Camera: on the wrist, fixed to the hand. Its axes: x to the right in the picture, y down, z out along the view.
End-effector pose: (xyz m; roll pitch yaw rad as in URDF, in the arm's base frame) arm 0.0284 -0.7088 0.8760 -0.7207 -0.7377 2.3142
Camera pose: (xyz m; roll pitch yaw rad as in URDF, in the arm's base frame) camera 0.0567 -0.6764 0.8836 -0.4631 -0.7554 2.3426
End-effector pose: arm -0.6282 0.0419 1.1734 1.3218 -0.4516 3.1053
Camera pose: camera -0.6537 0.0256 1.1418 1.6111 -0.4617 3.0770
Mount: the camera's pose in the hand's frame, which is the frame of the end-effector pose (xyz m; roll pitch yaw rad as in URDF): 0.0086 -0.0338 -0.0264 0.2768 -0.0271 0.0037
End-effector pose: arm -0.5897 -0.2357 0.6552 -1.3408 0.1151 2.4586
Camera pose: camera -0.5776 -0.2024 0.6809 -1.0608 0.1125 2.4860
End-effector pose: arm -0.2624 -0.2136 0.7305 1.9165 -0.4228 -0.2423
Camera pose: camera -0.2370 -0.1825 0.7132 2.2053 -0.4169 -0.2716
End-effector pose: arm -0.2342 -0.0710 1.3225 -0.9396 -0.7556 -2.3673
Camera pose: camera -0.2618 -0.0403 1.3369 -0.6859 -0.7683 -2.3338
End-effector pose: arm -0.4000 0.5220 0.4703 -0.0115 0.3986 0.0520
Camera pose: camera -0.4004 0.4878 0.4430 0.2670 0.3715 0.0563
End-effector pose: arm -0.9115 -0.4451 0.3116 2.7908 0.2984 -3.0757
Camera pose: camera -0.9209 -0.4866 0.3217 3.0635 0.3226 -3.0892
